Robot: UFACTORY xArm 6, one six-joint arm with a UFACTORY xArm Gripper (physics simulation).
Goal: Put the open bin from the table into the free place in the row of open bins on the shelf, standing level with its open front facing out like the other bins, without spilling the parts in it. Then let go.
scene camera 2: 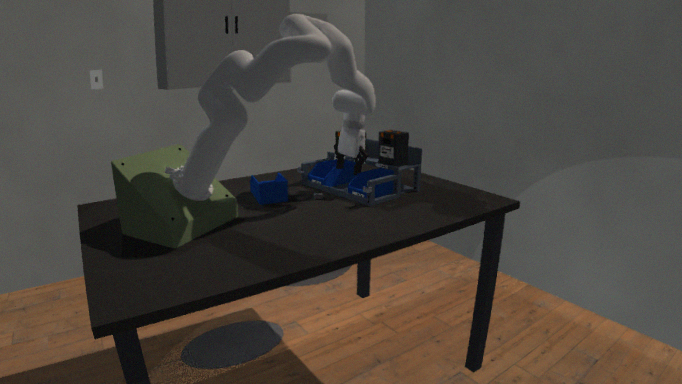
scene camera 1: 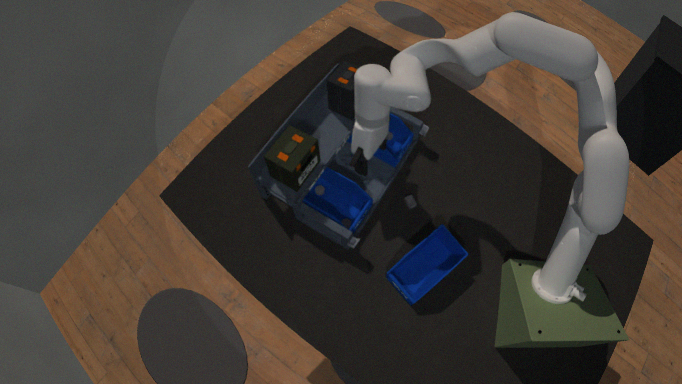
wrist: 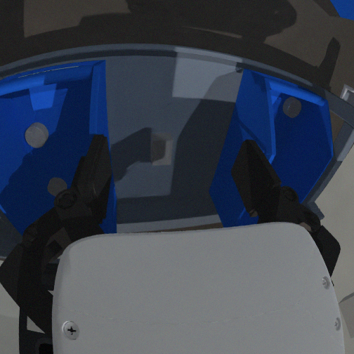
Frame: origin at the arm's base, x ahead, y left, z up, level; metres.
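Seen in the pictures: gripper, fingertip midpoint: (scene camera 2: 348, 171) (scene camera 1: 370, 159); arm's base at its link origin: (scene camera 2: 192, 185) (scene camera 1: 552, 286).
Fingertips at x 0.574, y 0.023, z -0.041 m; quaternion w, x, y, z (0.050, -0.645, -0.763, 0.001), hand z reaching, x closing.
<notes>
Pixels of each thing's top centre, then the offset from my fingertips to it. "spot": a spot on its surface instead.
- blue open bin at a spot on its surface: (scene camera 1: 427, 265) spot: 0.073 m down, 0.272 m back, 0.096 m left
- small grey block at its top centre: (scene camera 1: 411, 200) (scene camera 2: 318, 194) 0.061 m down, 0.132 m back, 0.007 m right
- green toolbox at its top centre: (scene camera 1: 290, 147) 0.122 m up, 0.110 m ahead, 0.147 m left
- black toolbox at its top centre: (scene camera 1: 348, 74) (scene camera 2: 393, 131) 0.147 m up, 0.144 m ahead, 0.082 m right
The blue open bin (scene camera 1: 427, 265) (scene camera 2: 270, 191) stands on the table in front of the shelf (scene camera 1: 299, 112) (scene camera 2: 414, 157) (wrist: 135, 90); its corner shows in the wrist view (wrist: 346, 6). No parts show inside it. Two blue bins stand in the shelf's lower row: one bin (scene camera 1: 337, 197) (scene camera 2: 376, 183) (wrist: 305, 142) and another bin (scene camera 1: 397, 140) (scene camera 2: 324, 171) (wrist: 27, 112), both with round grey parts. Between them is the free place, where a small light block (wrist: 161, 149) lies. My gripper (scene camera 1: 361, 164) (scene camera 2: 350, 166) (wrist: 176, 153) is open and empty, low over that place, its fingers close to both bins' inner sides.
Another small grey block (scene camera 1: 410, 201) (scene camera 2: 318, 196) lies on the table between shelf and bin. A green toolbox (scene camera 1: 292, 157) and a black toolbox (scene camera 1: 341, 95) stand on the upper level behind the bins. The green arm base (scene camera 1: 570, 315) (scene camera 2: 175, 215) stands beyond the table bin.
</notes>
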